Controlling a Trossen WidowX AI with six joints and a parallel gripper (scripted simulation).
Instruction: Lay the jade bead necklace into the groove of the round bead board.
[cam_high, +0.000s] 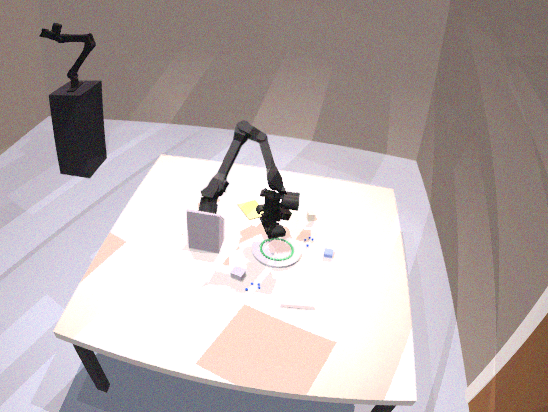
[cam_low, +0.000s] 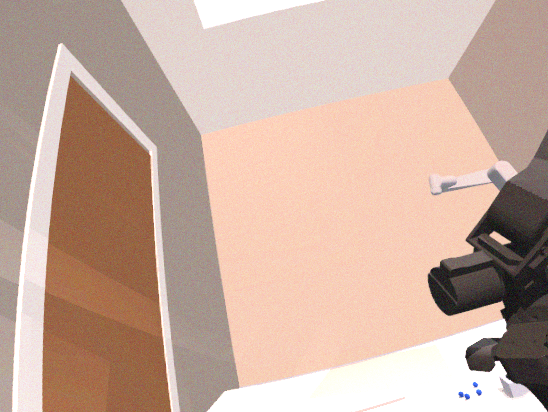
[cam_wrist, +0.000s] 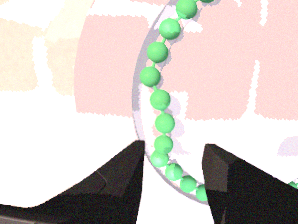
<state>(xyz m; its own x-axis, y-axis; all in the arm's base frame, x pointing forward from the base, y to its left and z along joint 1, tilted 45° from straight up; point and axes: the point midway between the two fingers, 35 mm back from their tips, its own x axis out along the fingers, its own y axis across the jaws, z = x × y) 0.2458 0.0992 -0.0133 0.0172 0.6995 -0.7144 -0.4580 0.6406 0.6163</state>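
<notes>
Right now the round white bead board is 40 mm ahead of my gripper tip, 40 mm to the right of it and 30 mm below it. From my gripper tip the other things lie so: yellow sheet (100 mm behind, 210 mm to the left, 40 mm below); blue block (250 mm ahead, 10 mm to the right, 30 mm below); cream block (160 mm ahead, 210 mm to the left, 20 mm below).
</notes>
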